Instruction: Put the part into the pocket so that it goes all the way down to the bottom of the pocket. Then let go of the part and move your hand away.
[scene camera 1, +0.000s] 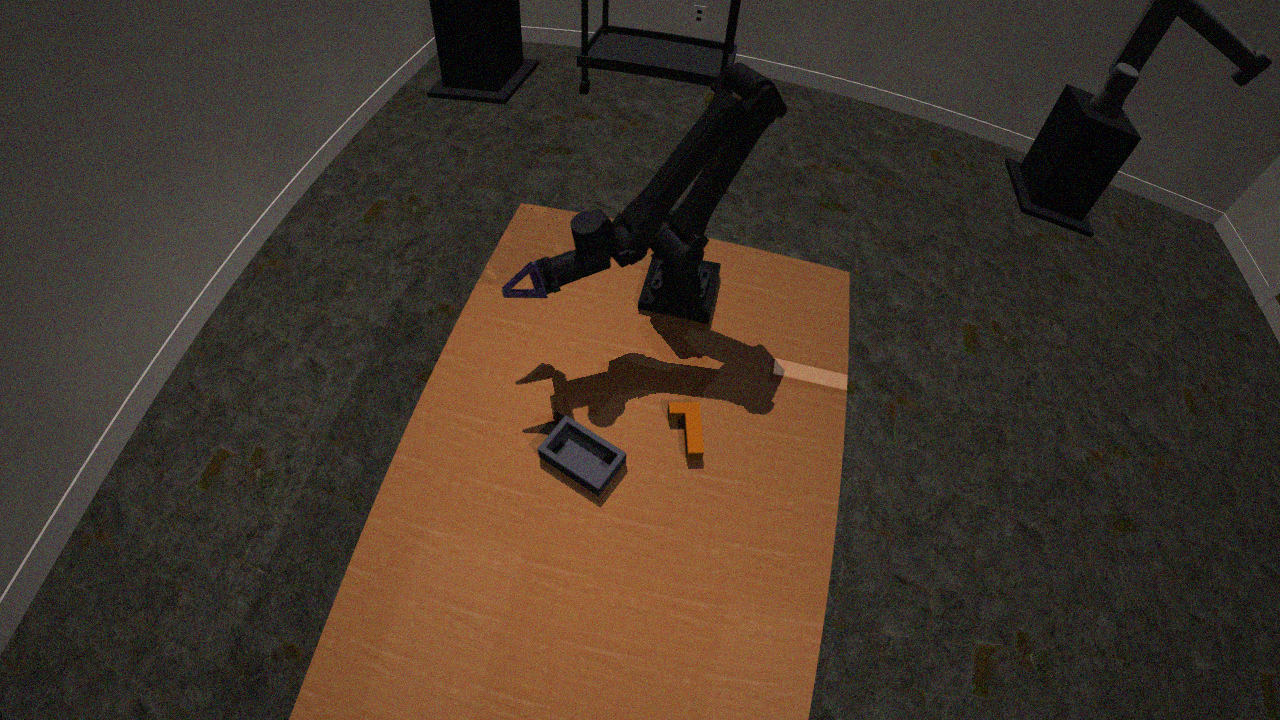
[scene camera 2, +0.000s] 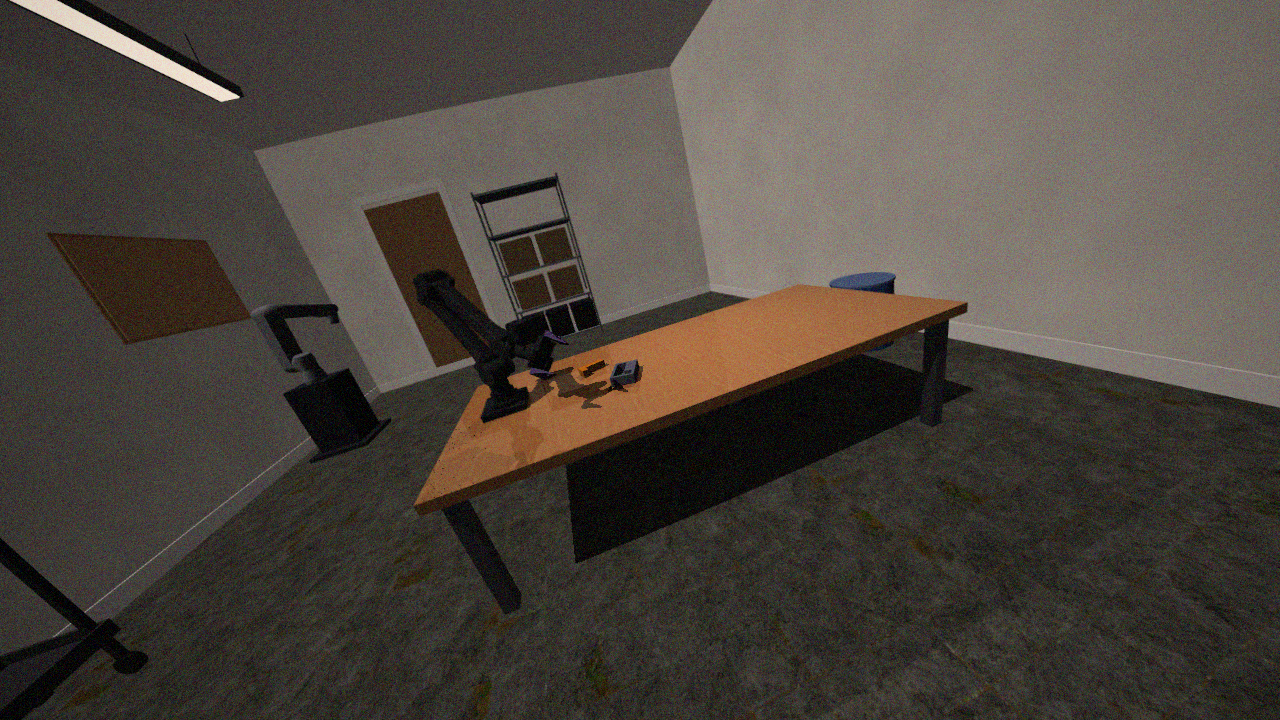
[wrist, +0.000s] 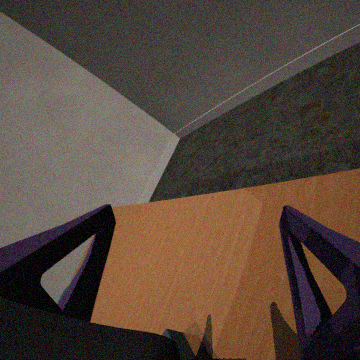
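Observation:
The orange L-shaped part lies on the table, apart from the pocket. In scene camera 1 its long leg points to the front and its short leg to the left. The pocket is the recess in a dark grey rectangular block, left of the part in scene camera 1. It is empty and set at an angle. My gripper is open and empty, raised above the table near its left edge in scene camera 1, behind the block. The part does not show in the wrist view.
The wooden table carries the arm's base. The arm's shadow lies between the base and the block. A second arm on a pedestal stands off the table.

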